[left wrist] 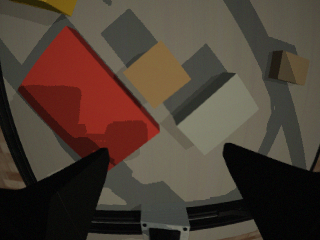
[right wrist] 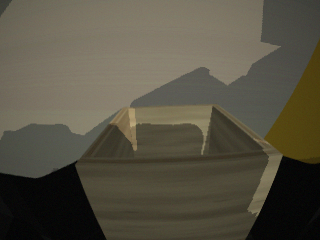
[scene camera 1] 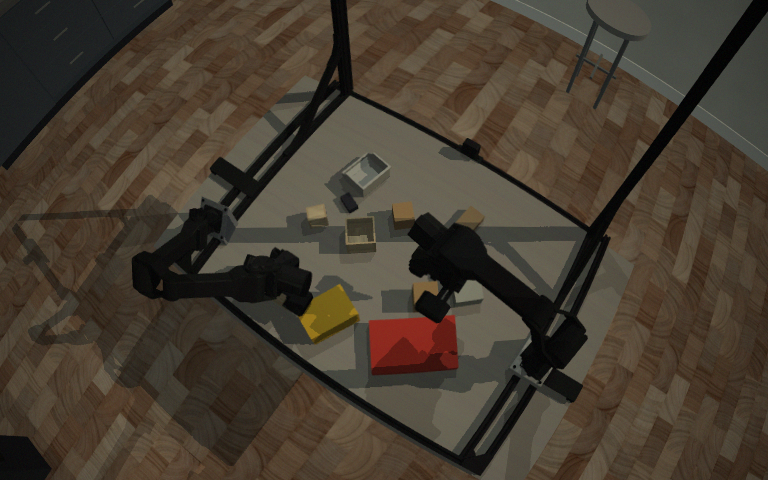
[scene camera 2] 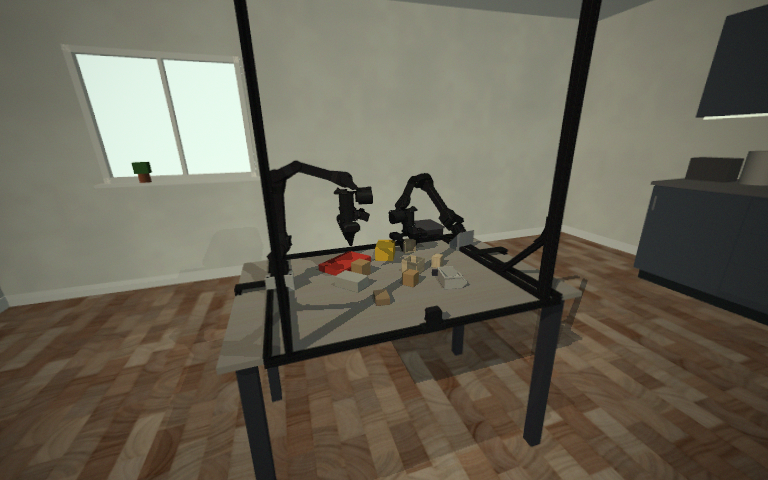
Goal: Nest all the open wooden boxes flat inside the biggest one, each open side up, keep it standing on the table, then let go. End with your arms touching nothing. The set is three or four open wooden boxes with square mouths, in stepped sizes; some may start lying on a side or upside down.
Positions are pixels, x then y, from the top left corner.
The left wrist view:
left gripper: 167, 152
red block: 75, 93
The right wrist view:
right gripper: 171, 142
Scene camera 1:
left gripper: 447, 291
red block: 413, 345
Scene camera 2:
left gripper: 348, 242
